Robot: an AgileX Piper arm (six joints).
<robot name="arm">
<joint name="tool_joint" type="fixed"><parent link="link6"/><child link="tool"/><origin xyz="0 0 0" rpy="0 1.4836 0"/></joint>
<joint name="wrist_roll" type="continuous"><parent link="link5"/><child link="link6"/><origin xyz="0.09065 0 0.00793" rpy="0 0 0"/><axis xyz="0.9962 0 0.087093"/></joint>
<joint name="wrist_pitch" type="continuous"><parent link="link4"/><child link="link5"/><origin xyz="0 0 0" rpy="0 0 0"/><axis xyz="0 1 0"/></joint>
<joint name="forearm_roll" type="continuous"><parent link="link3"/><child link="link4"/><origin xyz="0.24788 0 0.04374" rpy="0 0 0"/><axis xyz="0.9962 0 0.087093"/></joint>
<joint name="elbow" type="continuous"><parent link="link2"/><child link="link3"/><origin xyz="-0.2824 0 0.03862" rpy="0 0 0"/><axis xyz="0 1 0"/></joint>
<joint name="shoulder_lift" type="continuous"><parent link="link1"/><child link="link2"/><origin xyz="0 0 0" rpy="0 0 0"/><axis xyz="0 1 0"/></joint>
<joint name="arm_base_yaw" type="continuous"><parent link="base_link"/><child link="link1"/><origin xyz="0 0 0.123" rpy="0 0 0"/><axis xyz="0 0 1"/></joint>
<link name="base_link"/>
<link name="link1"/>
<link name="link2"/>
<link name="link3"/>
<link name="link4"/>
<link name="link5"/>
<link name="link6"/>
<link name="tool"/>
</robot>
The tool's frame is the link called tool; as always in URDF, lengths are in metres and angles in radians. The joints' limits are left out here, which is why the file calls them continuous.
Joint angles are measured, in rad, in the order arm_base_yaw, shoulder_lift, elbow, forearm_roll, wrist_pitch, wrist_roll. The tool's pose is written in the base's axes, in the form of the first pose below.
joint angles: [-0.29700 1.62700 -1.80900 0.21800 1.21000 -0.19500]
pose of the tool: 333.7, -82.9, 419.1, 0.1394, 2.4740, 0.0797
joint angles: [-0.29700 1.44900 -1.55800 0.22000 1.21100 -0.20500]
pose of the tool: 285.9, -68.1, 403.2, 0.1411, 2.5443, 0.1019
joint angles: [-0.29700 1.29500 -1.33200 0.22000 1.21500 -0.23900]
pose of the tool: 242.7, -54.8, 379.5, 0.1104, 2.6175, 0.1156
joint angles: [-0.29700 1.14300 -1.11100 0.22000 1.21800 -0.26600]
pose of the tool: 199.7, -41.6, 350.3, 0.0866, 2.6859, 0.1335
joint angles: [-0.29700 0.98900 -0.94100 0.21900 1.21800 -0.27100]
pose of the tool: 159.8, -29.5, 329.9, 0.0824, 2.7013, 0.1368
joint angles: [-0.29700 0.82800 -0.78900 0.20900 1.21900 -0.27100]
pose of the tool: 122.0, -18.8, 309.2, 0.0787, 2.6971, 0.1207
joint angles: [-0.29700 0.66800 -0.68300 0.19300 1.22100 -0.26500]
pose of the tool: 89.9, -10.4, 295.4, 0.0750, 2.6529, 0.0821
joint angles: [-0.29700 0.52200 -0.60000 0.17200 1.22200 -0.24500]
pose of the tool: 64.3, -4.4, 282.2, 0.0889, 2.5994, 0.0395
